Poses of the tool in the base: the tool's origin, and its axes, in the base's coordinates. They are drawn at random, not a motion.
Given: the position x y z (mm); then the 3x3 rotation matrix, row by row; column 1 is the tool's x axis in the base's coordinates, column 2 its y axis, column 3 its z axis. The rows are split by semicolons.
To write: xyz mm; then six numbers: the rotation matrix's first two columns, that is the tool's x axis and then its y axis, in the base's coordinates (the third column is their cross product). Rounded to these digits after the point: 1 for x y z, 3 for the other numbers.
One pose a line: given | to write
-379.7 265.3 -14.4; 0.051 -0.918 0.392; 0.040 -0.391 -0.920; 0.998 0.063 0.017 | -379.7 265.3 -14.4 0.051 0.040 0.998 -0.918 -0.391 0.063
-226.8 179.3 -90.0; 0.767 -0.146 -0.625; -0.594 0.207 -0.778; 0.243 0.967 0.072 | -226.8 179.3 -90.0 0.767 -0.594 0.243 -0.146 0.207 0.967
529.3 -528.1 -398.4; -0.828 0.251 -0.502; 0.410 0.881 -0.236; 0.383 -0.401 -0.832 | 529.3 -528.1 -398.4 -0.828 0.410 0.383 0.251 0.881 -0.401
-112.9 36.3 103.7; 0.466 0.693 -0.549; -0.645 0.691 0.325; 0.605 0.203 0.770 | -112.9 36.3 103.7 0.466 -0.645 0.605 0.693 0.691 0.203
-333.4 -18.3 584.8; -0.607 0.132 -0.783; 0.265 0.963 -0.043; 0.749 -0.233 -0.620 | -333.4 -18.3 584.8 -0.607 0.265 0.749 0.132 0.963 -0.233
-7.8 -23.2 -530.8; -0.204 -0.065 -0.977; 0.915 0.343 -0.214; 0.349 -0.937 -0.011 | -7.8 -23.2 -530.8 -0.204 0.915 0.349 -0.065 0.343 -0.937
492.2 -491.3 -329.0; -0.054 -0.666 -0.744; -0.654 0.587 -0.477; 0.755 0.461 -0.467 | 492.2 -491.3 -329.0 -0.054 -0.654 0.755 -0.666 0.587 0.461
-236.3 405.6 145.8; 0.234 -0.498 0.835; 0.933 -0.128 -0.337; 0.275 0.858 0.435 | -236.3 405.6 145.8 0.234 0.933 0.275 -0.498 -0.128 0.858
